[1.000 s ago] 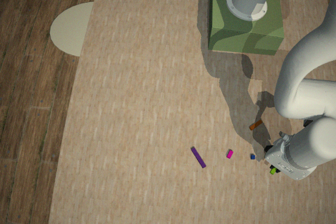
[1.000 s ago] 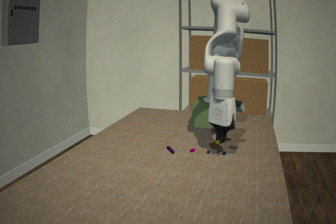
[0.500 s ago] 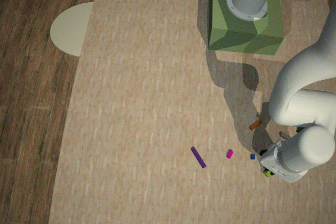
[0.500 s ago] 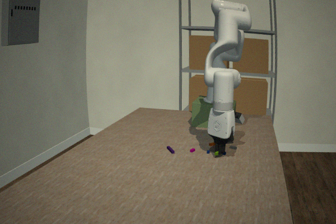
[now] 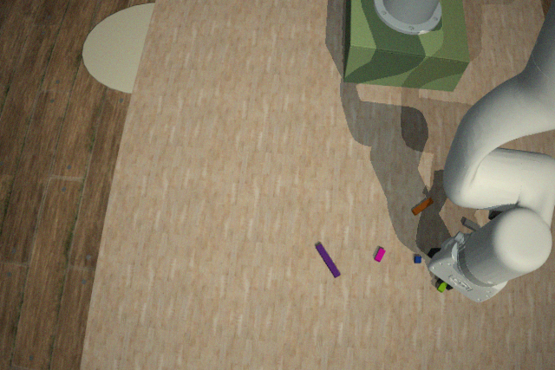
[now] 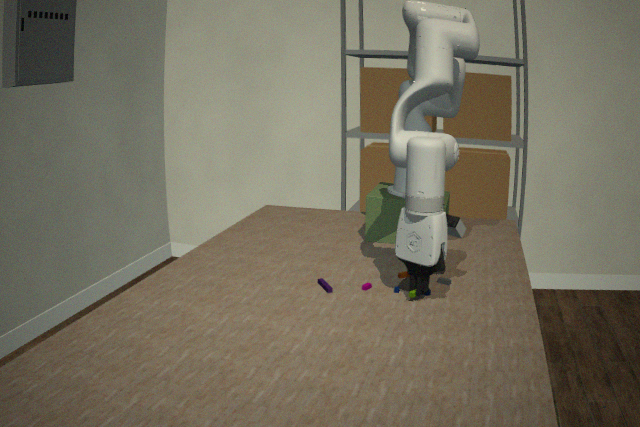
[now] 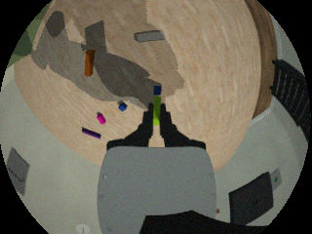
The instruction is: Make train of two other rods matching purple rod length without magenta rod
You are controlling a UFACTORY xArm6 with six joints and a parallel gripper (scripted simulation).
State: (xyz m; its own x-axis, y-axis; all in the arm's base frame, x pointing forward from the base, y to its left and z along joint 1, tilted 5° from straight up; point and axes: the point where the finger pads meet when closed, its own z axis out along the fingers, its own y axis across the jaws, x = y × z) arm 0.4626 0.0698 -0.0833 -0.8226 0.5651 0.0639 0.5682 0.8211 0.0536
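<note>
My gripper is now 2 cm above the lime rod. From my hand the other things lie so: grey rod: 9 cm behind, 5 cm to the left, 3 cm below; magenta rod: 4 cm behind, 11 cm to the right, 3 cm below; orange rod: 13 cm behind, 4 cm to the right, 3 cm below.
</note>
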